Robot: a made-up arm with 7 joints.
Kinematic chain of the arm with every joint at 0, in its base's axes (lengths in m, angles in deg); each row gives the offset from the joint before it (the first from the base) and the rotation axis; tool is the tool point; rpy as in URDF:
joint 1: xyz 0 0 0 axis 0.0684 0.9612 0.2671
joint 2: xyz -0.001 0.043 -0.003 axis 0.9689 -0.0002 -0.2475
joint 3: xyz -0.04 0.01 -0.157 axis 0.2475 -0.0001 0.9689
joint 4: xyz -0.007 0 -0.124 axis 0.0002 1 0
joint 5: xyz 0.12 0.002 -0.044 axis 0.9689 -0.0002 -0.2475
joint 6: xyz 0.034 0 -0.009 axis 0.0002 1 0
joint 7: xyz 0.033 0 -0.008 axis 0.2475 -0.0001 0.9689
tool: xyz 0 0 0 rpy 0 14.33 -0.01
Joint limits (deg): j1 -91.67..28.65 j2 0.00..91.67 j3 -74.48..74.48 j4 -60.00..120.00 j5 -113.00..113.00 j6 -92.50..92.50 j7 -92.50..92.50
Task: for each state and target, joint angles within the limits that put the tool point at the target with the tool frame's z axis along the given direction. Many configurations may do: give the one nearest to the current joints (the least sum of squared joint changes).
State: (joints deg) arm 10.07 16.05 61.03 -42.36 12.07 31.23 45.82
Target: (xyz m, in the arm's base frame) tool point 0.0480 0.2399 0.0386 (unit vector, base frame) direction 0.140 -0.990 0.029
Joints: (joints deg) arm 3.09 56.89 72.25 -59.23 17.31 31.84 45.82
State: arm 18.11 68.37 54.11 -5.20 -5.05 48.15 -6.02
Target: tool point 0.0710 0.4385 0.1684 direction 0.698 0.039 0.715
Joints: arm 0.50 91.57 74.48 27.44 31.72 62.62 -6.02
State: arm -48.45 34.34 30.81 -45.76 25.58 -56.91 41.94
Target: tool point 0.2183 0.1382 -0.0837 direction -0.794 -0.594 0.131
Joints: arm -34.54 12.58 29.05 -38.57 15.35 -19.81 41.94
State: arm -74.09 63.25 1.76 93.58 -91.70 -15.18 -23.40
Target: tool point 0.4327 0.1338 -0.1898 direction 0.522 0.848 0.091
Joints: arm -79.52 25.11 -1.71 99.43 -79.98 36.68 -23.40
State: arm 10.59 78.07 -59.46 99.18 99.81 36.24 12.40
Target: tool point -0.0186 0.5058 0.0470 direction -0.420 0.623 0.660
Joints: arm 28.58 91.57 -74.48 100.66 112.74 50.75 12.40
